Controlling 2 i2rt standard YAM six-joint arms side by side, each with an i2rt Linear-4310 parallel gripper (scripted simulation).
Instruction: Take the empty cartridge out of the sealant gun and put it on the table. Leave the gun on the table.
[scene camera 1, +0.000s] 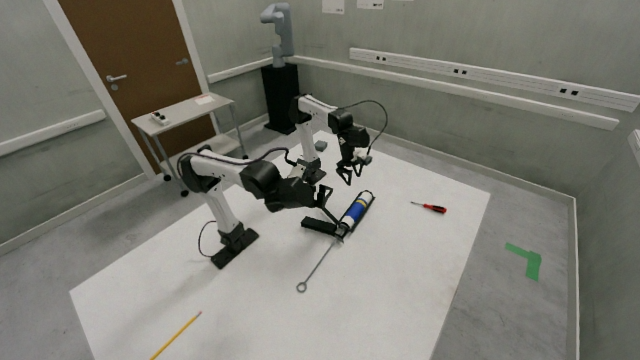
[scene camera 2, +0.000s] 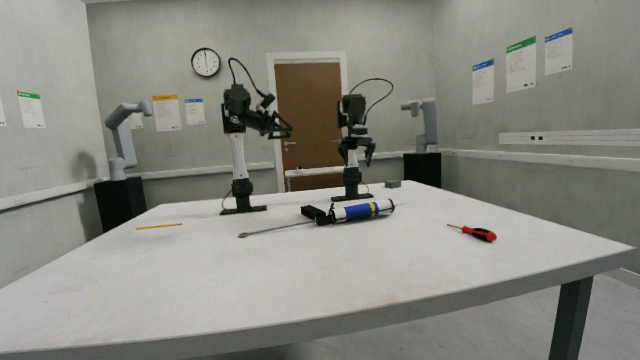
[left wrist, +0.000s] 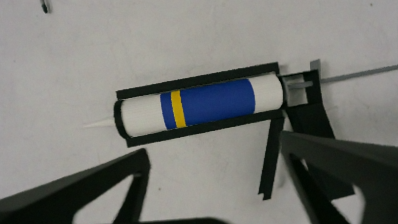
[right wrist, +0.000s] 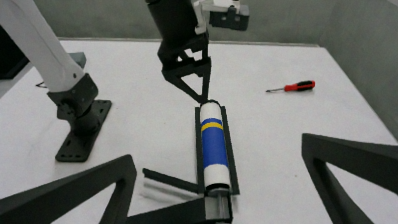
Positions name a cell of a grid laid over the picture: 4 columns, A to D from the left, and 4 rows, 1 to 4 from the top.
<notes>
In view: my left gripper (scene camera 2: C2), my right gripper (scene camera 2: B2) and a black sealant gun (scene camera 1: B3).
The black sealant gun is seen too in scene camera 2 (scene camera 2: B3). My left gripper also shows in the left wrist view (left wrist: C3) and in the right wrist view (right wrist: C2). My right gripper is seen too in the right wrist view (right wrist: C3).
</notes>
